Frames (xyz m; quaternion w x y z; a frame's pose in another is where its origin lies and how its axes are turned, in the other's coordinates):
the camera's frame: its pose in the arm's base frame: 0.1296 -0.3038 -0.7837 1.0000 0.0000 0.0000 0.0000
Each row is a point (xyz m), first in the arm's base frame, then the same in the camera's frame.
Working: the arm's base frame: its pose in the camera's frame: -0.1296 0.3038 0.7837 1.0000 0.0000 0.0000 0.0000

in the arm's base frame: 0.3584 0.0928 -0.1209
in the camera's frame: 0.2288 0.3966 0.6628
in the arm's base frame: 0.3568 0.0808 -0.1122
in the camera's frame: 0.2272 0.3846 0.6715
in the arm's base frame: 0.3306 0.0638 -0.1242
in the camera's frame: 0.2010 0.3676 0.6595
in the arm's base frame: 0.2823 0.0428 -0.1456
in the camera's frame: 0.1527 0.3466 0.6381
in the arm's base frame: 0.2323 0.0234 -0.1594
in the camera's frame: 0.1027 0.3272 0.6243
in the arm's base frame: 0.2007 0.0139 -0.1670
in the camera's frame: 0.0711 0.3177 0.6167
